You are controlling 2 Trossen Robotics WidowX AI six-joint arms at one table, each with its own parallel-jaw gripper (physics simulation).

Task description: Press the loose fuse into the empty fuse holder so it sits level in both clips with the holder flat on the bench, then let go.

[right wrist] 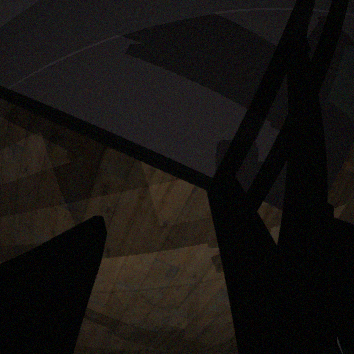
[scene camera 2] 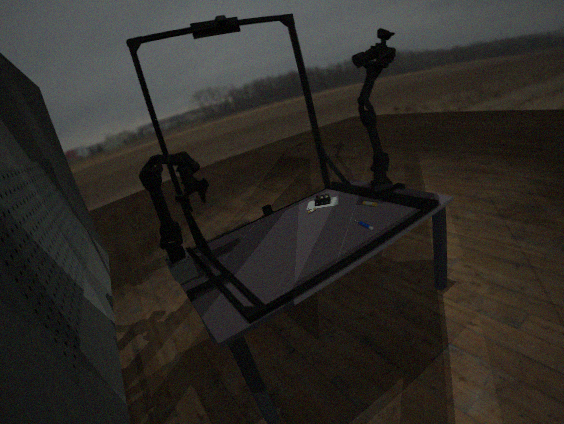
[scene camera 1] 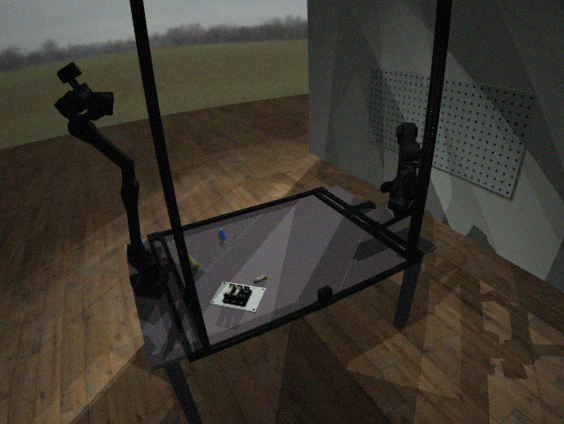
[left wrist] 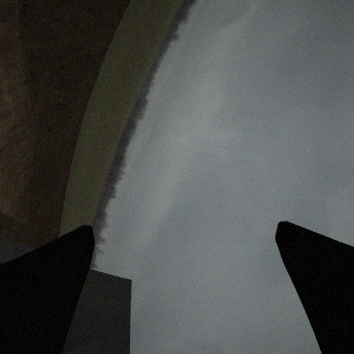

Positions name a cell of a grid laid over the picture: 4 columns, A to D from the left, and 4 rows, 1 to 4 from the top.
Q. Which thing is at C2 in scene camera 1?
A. The right gripper.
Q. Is the left gripper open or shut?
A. Open.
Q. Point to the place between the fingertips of the left gripper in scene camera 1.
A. A1
